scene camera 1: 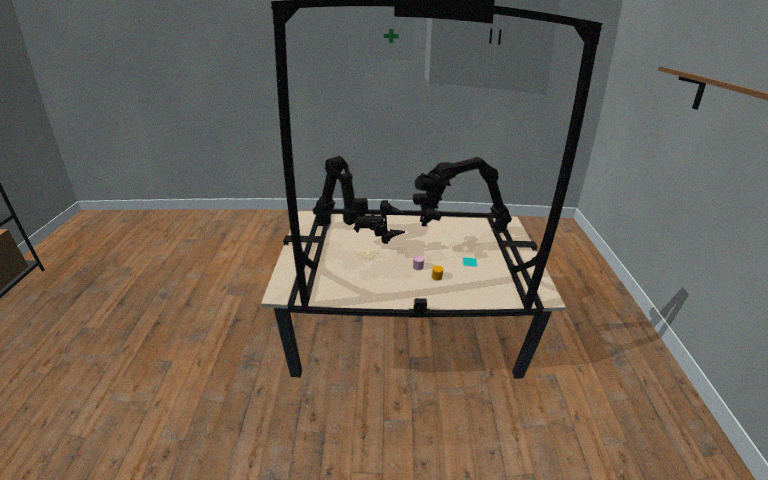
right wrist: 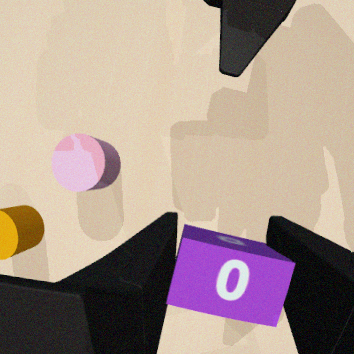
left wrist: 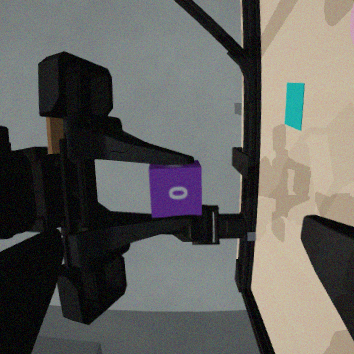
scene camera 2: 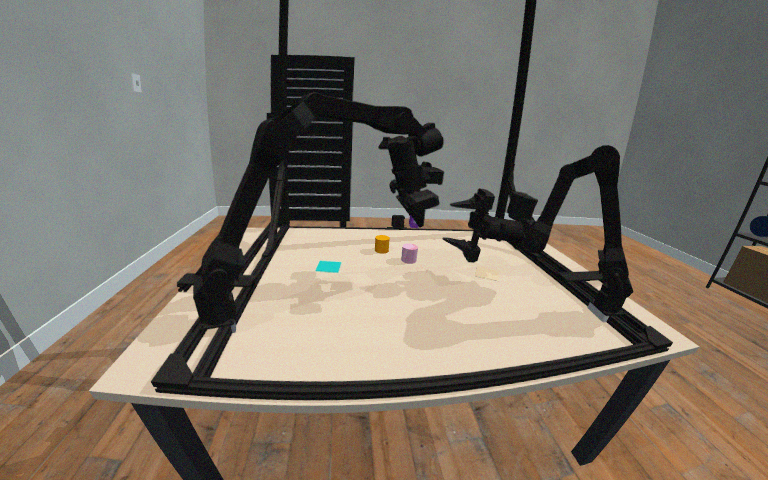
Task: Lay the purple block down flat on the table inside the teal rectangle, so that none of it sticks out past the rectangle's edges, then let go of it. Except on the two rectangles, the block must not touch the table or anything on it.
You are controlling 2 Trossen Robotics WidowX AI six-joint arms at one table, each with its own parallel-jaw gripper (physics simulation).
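Places are measured from the left arm's base along level axes (x ahead, y left, z up), in millimetres.
Where they show: left gripper, fingertip midpoint: (scene camera 1: 404, 222) (right wrist: 246, 23) (left wrist: 183, 235) (scene camera 2: 446, 222); right gripper, fingertip midpoint: (scene camera 1: 421, 224) (right wrist: 222, 225) (left wrist: 193, 189) (scene camera 2: 418, 224); left arm's base at its link origin: (scene camera 1: 323, 222) (scene camera 2: 606, 307); right arm's base at its link origin: (scene camera 1: 500, 229) (left wrist: 243, 225) (scene camera 2: 217, 317).
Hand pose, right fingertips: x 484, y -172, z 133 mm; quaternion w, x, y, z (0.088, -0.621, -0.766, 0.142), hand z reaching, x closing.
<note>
Each offset is from my right fingertips to the top centre of the thing. "spot": to the spot under its first point.
The purple block @[dx +12, dy +3, dz +28 mm] (scene camera 2: 414, 221) (left wrist: 172, 182) (right wrist: 232, 287), marked 0, is held well above the table between the fingers of my right gripper (scene camera 1: 425, 219) (scene camera 2: 417, 219) (left wrist: 193, 189) (right wrist: 222, 225), which is shut on it. My left gripper (scene camera 1: 400, 221) (scene camera 2: 448, 221) is wide open and empty, apart from the block; one of its fingers shows at the top of the right wrist view. The teal rectangle @[spot: dx +227, dy -47, dz -151 mm] (scene camera 1: 469, 262) (scene camera 2: 328, 266) (left wrist: 295, 106) lies bare on the table, right of the cylinders in scene camera 1. The block is mostly hidden by the fingers in scene camera 1.
A pink cylinder @[dx -1, dy -107, dz -106 mm] (scene camera 1: 417, 262) (scene camera 2: 409, 253) (right wrist: 78, 162) and an orange cylinder @[dx +79, dy -168, dz -107 mm] (scene camera 1: 437, 272) (scene camera 2: 382, 243) (right wrist: 7, 235) stand close together on the table. A pale cream rectangle @[spot: dx -224, dy -51, dz -151 mm] (scene camera 1: 368, 255) (scene camera 2: 487, 273) lies left of them in scene camera 1. A black frame surrounds the table.
</note>
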